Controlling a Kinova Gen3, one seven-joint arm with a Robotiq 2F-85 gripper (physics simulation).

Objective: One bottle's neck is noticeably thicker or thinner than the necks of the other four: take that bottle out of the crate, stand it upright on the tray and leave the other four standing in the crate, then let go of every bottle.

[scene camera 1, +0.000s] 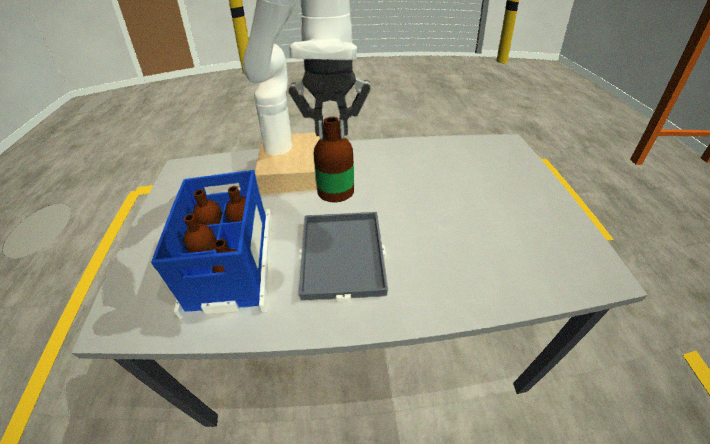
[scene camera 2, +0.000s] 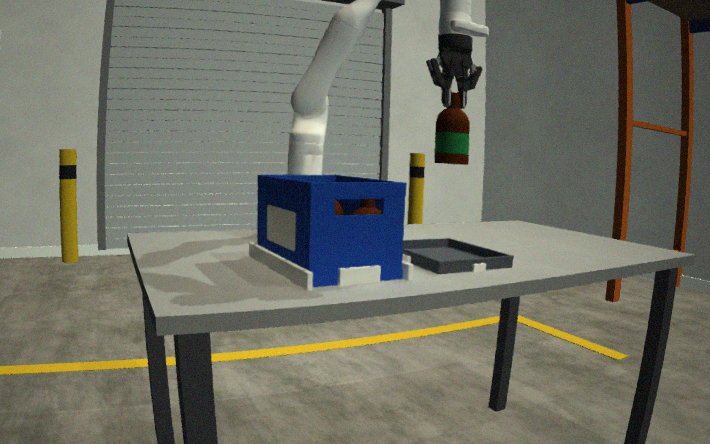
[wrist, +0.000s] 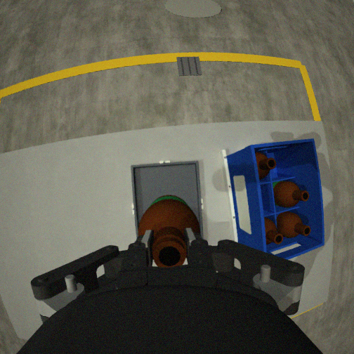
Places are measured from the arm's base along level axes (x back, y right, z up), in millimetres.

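Pixels of known places: gripper, between the fingertips: [scene camera 1: 332, 137] [scene camera 2: 454, 107]; arm's base, origin of its link: [scene camera 1: 278, 147].
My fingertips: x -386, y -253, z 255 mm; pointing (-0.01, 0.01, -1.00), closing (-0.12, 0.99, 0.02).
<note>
Ahead of a thing's pixels: the offset from my fingertips to its top centre. Level surfaces: height alone.
My gripper [scene camera 1: 331, 125] [scene camera 2: 454, 98] [wrist: 168, 238] is shut on the neck of a brown bottle with a green band {dx +3, dy +1, dz +33 mm} [scene camera 1: 334, 167] [scene camera 2: 452, 133] [wrist: 169, 217]. The bottle hangs upright in the air, well above the table. The grey tray {dx +16, dy +1, dz -308 mm} [scene camera 1: 382, 256] [scene camera 2: 445, 265] [wrist: 166, 164] lies below it; no bottle stands on the tray. The blue crate {dx -33, dy +283, dz -158 mm} [scene camera 1: 209, 287] [scene camera 2: 356, 235] [wrist: 250, 200] holds the other brown bottles, which stand in their compartments; their necks show in scene camera 1 and the wrist view. In scene camera 2 the crate's walls hide most of them.
The crate stands at the left of the table {dz -333 mm} [scene camera 1: 471, 235] [scene camera 2: 575, 251] [wrist: 65, 200] in scene camera 1, with white stops {dx -173, dy +250, dz -303 mm} [scene camera 1: 219, 307] [scene camera 2: 359, 275] along its base. A wooden block [scene camera 1: 287, 175] carries the arm's base behind the crate and tray. Small white clips touch the tray's sides.
</note>
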